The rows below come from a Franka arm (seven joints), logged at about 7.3 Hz.
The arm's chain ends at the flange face. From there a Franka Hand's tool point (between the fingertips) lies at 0.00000 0.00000 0.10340 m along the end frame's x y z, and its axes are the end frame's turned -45 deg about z.
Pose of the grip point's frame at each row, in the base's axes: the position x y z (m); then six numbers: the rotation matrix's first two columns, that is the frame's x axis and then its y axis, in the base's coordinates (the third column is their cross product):
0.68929 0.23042 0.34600 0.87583 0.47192 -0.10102 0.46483 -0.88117 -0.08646
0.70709 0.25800 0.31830 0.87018 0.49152 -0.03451 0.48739 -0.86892 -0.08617
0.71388 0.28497 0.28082 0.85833 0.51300 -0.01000 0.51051 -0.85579 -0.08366
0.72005 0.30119 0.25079 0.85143 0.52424 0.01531 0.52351 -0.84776 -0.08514
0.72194 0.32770 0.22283 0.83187 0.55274 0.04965 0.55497 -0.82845 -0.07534
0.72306 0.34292 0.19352 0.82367 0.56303 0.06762 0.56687 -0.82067 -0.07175
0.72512 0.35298 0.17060 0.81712 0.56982 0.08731 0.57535 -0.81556 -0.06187
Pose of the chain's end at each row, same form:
0.70271 0.22745 0.44848 0.94799 -0.28938 -0.13257 -0.29062 -0.95678 0.01030
0.71457 0.25199 0.42125 0.95995 -0.26686 -0.08533 -0.27067 -0.96198 -0.03653
0.71920 0.27807 0.38385 0.96792 -0.24239 -0.06623 -0.24595 -0.96788 -0.05209
0.72332 0.29287 0.35380 0.97223 -0.22876 -0.04938 -0.23187 -0.97015 -0.07103
0.72199 0.31837 0.32581 0.98064 -0.19496 -0.01817 -0.19580 -0.97665 -0.08838
0.72150 0.33285 0.29642 0.98326 -0.18218 -0.00292 -0.18159 -0.97842 -0.09855
0.72140 0.34256 0.27341 0.98462 -0.17376 0.01799 -0.17096 -0.97961 -0.10549

